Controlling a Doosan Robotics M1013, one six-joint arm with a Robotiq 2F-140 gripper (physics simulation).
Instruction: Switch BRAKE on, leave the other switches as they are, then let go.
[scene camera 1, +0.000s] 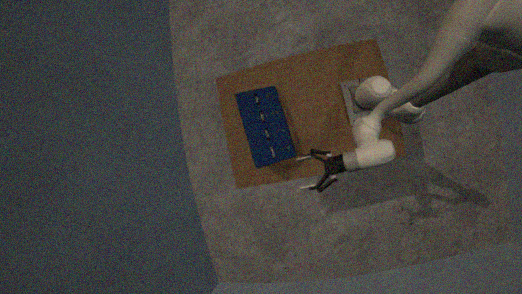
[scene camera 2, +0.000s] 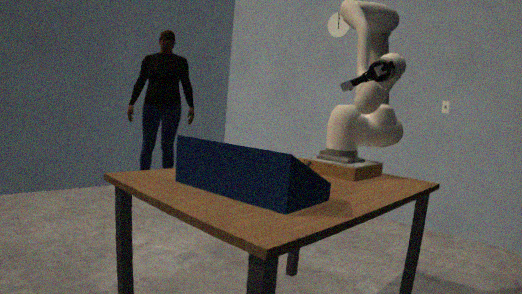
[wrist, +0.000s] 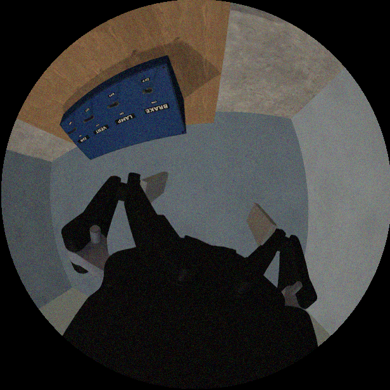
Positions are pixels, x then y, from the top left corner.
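My gripper (scene camera 1: 299, 174) is 86 cm from the lens, and there's a blue sloped switch panel (scene camera 1: 266, 144) that sits 115 cm from the lens.
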